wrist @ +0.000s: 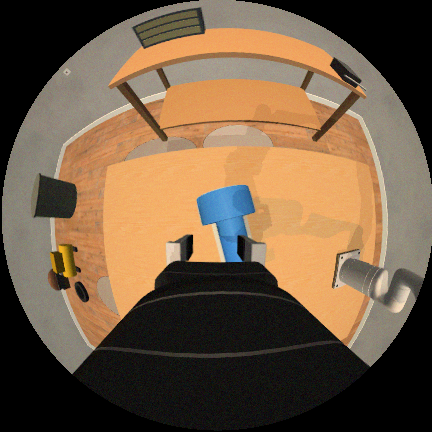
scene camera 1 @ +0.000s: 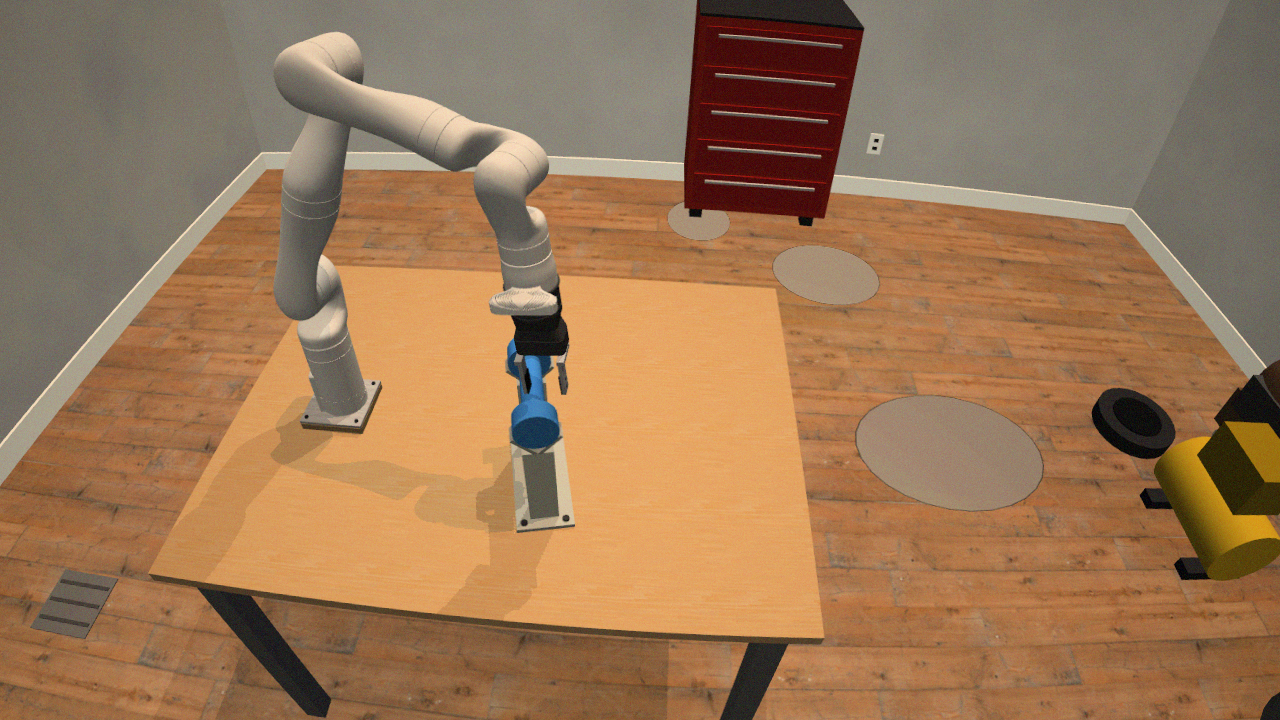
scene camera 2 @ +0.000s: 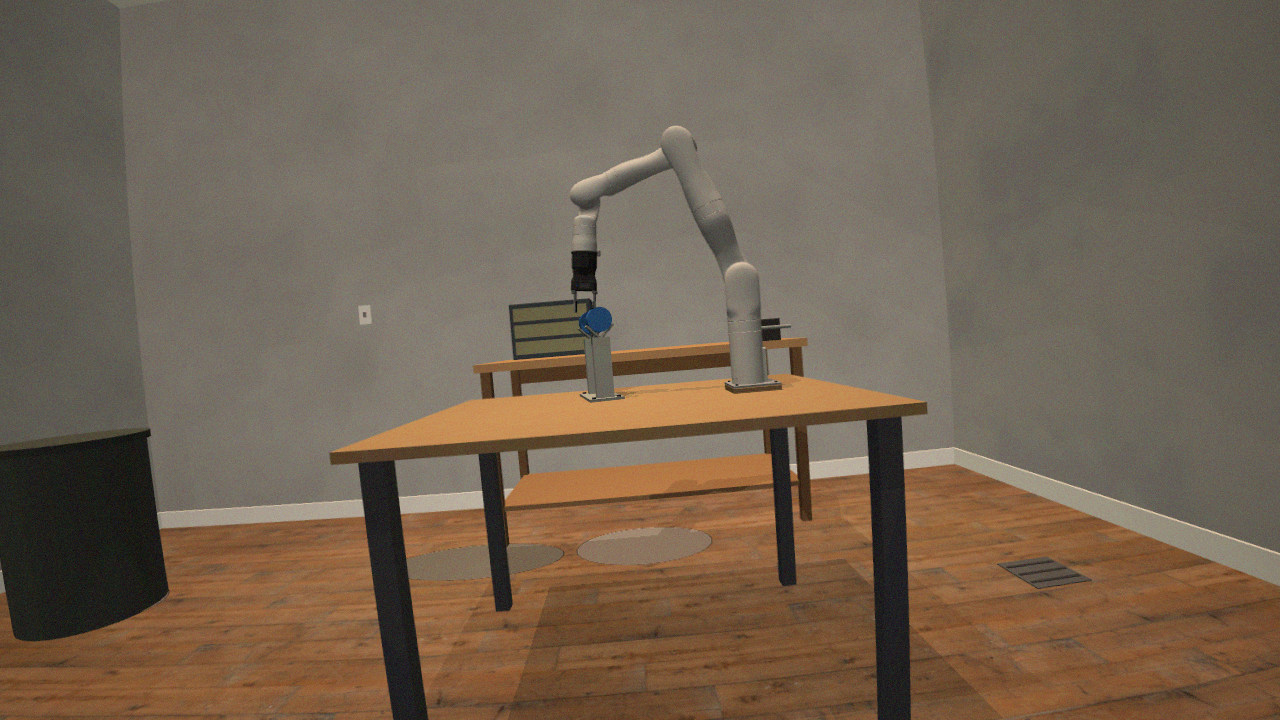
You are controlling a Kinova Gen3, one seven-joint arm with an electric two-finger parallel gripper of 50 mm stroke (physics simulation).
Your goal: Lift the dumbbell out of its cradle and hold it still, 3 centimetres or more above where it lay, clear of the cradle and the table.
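Pixels of known places: gripper, between the fingertips: [wrist: 214, 243] [scene camera 1: 546, 389] [scene camera 2: 584, 312]; arm's base, origin of its link: [wrist: 346, 269] [scene camera 1: 345, 399] [scene camera 2: 748, 382].
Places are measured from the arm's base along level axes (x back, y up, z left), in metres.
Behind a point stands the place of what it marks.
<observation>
A blue dumbbell [scene camera 1: 535, 424] {x -0.397, y 0.229, z -0.304 m} [scene camera 2: 596, 321] {x -0.397, y 0.205, z -0.115 m} [wrist: 226, 204] {x -0.394, y 0.246, z -0.285 m} lies level in its pale grey cradle [scene camera 1: 541, 483] {x -0.397, y 0.083, z -0.302 m} [scene camera 2: 599, 367] {x -0.399, y 0.074, z -0.118 m}, raised well above the table on a column. My gripper [scene camera 1: 545, 383] {x -0.415, y 0.240, z -0.244 m} [scene camera 2: 585, 304] {x -0.415, y 0.240, z -0.244 m} [wrist: 214, 243] {x -0.415, y 0.240, z -0.244 m} is open and empty, pointing down over the handle. In the wrist view the handle runs slanted and off-centre: the right finger overlaps its right side, while a gap shows between the left finger and the handle. In scene camera 2 the fingertips are about level with the top of the near head. The far head is partly hidden in scene camera 1.
The cradle stands on the wooden table [scene camera 1: 680, 537] {x -0.624, y -0.022, z -0.358 m} [scene camera 2: 501, 425] {x -0.662, y -0.022, z 0.185 m} [wrist: 150, 200] {x -0.620, y -0.022, z -0.377 m}. The arm's base [scene camera 1: 340, 413] {x 0.000, y 0.008, z -0.045 m} [scene camera 2: 752, 386] {x -0.015, y -0.006, z 0.062 m} [wrist: 346, 269] {x -0.038, y 0.038, z -0.026 m} is bolted to the same table. A workbench [scene camera 2: 671, 351] [wrist: 235, 42] and a red drawer cabinet [scene camera 1: 769, 116] stand away from the table.
</observation>
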